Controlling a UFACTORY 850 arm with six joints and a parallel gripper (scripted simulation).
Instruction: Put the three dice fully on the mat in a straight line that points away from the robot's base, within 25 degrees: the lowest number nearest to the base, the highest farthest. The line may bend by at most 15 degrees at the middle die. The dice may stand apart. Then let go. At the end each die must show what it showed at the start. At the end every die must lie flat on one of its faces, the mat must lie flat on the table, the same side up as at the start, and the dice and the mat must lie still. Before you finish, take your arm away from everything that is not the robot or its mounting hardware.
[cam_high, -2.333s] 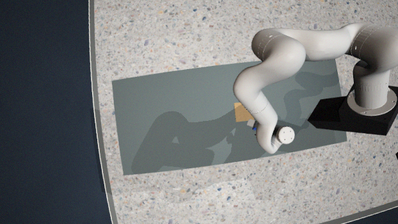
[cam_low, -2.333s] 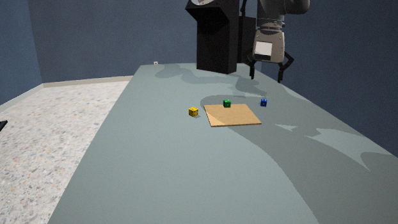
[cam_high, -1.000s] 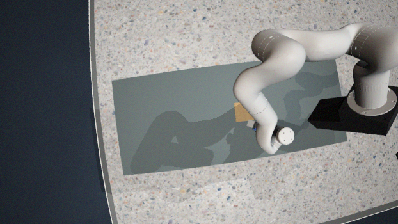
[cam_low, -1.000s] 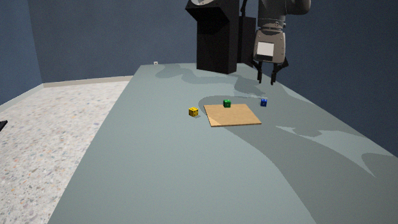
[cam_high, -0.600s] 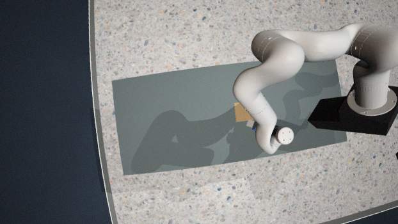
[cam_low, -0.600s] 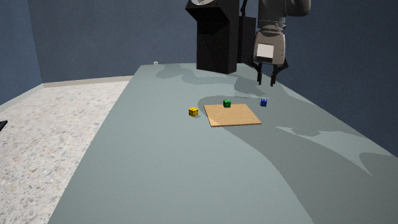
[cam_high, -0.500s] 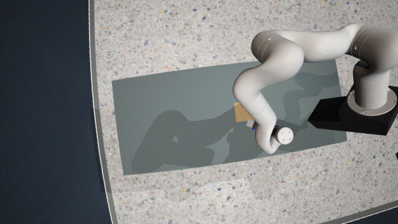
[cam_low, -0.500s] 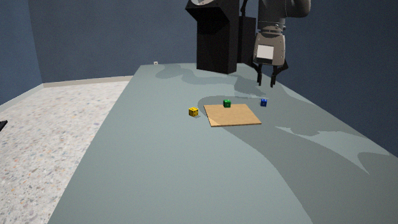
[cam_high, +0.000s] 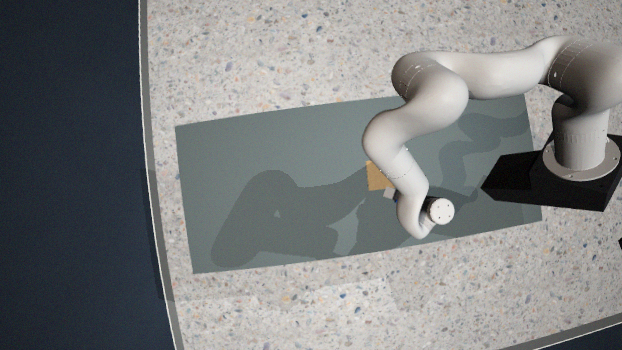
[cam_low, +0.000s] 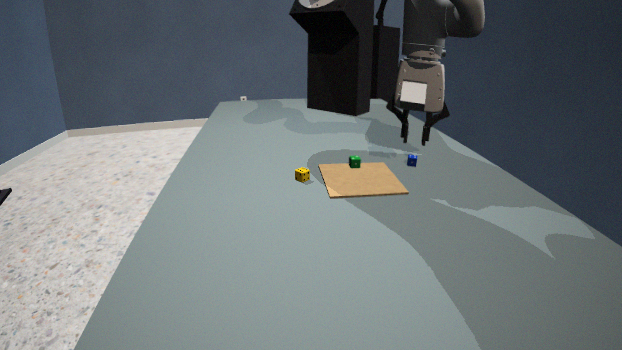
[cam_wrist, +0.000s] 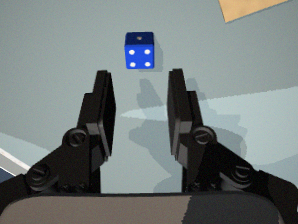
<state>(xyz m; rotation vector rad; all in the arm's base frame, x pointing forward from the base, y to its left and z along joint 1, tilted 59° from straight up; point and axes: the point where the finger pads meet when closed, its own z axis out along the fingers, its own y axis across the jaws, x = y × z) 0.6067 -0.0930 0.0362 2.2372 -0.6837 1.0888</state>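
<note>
The blue die is 6 cm below my hand. From my hand the other things lie so: tan mat: 15 cm to the right, 7 cm below; then yellow die: 5 cm behind, 24 cm to the right, 6 cm below; then green die: 5 cm behind, 12 cm to the right, 6 cm below.
</note>
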